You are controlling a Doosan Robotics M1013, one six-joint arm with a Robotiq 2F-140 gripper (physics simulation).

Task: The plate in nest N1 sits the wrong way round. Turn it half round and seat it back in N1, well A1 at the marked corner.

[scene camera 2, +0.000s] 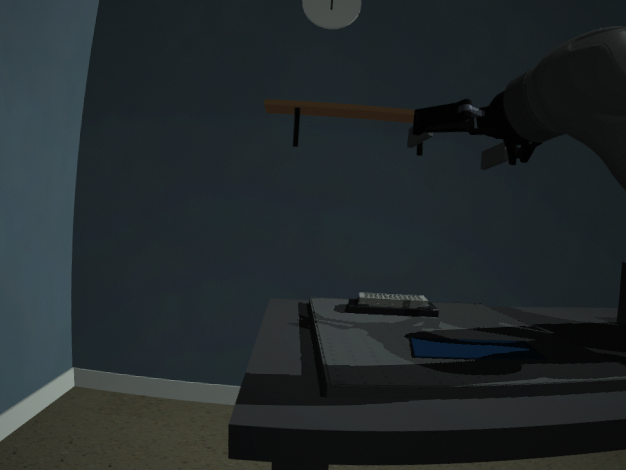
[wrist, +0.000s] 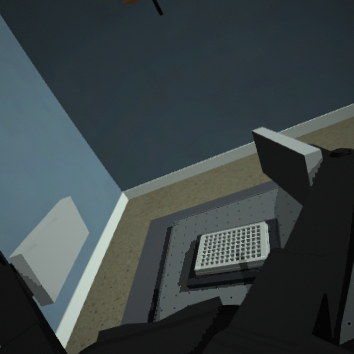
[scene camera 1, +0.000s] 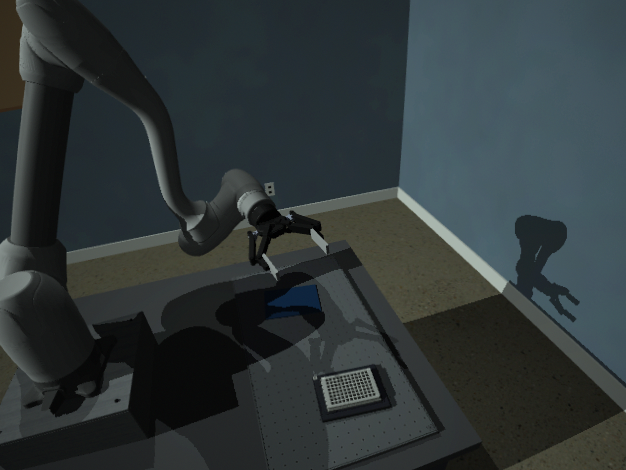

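Note:
A white well plate (scene camera 1: 350, 388) (scene camera 2: 391, 299) (wrist: 232, 247) with a grid of wells sits flat in a dark nest (scene camera 1: 348, 413) (scene camera 2: 394, 311) (wrist: 200, 283) on the perforated board. A small light marker shows at one nest corner in scene camera 1; lettering on plate or nest is too small to read. My gripper (scene camera 1: 302, 260) (scene camera 2: 451, 147) (wrist: 165, 183) is open and empty. It hangs tilted, high above the board and well away from the plate, over the far end near the blue pad in scene camera 1.
A blue pad (scene camera 1: 298, 298) (scene camera 2: 455, 348) lies on the perforated board (scene camera 1: 298, 430) (scene camera 2: 353, 371) (wrist: 185, 225). The board lies on a grey table (scene camera 1: 202, 283) (scene camera 2: 404, 417) (wrist: 145, 260). The arm's base block (scene camera 1: 101, 424) stands at the left in scene camera 1. Walls stand behind and beside the table.

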